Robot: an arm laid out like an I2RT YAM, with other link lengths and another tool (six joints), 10 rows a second.
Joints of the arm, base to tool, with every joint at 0 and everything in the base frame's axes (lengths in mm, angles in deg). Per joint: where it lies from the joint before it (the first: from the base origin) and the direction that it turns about. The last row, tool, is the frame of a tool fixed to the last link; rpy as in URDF.
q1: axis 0 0 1 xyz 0 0 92.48
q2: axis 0 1 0 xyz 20.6 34.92 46.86
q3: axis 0 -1 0 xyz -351.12 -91.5 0
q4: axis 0 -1 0 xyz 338.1 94.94 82.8
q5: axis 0 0 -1 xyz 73.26 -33.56 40.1
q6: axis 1 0 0 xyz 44.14 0 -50.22
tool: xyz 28 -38 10 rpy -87.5 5.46 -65.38
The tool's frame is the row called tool.
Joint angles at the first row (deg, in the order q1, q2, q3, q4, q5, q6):
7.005 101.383 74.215 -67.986 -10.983 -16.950
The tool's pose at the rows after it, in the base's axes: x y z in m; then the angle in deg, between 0 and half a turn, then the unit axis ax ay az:
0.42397, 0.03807, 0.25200, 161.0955, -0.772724, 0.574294, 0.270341
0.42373, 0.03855, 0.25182, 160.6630, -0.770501, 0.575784, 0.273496
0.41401, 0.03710, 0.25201, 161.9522, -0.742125, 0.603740, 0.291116
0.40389, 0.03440, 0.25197, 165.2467, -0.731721, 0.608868, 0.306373
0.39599, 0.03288, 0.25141, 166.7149, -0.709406, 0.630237, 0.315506
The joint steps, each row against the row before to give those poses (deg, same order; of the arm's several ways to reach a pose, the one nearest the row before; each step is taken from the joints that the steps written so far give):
0.022 0.001 0.000 0.001 -0.153 0.044
-0.022 -0.001 0.000 -0.002 -0.568 0.261
0.001 0.000 0.000 -2.906 -0.678 3.564
-0.022 0.000 -0.263 -3.562 0.940 0.044
0.021 0.001 -0.305 -1.945 -0.109 2.841

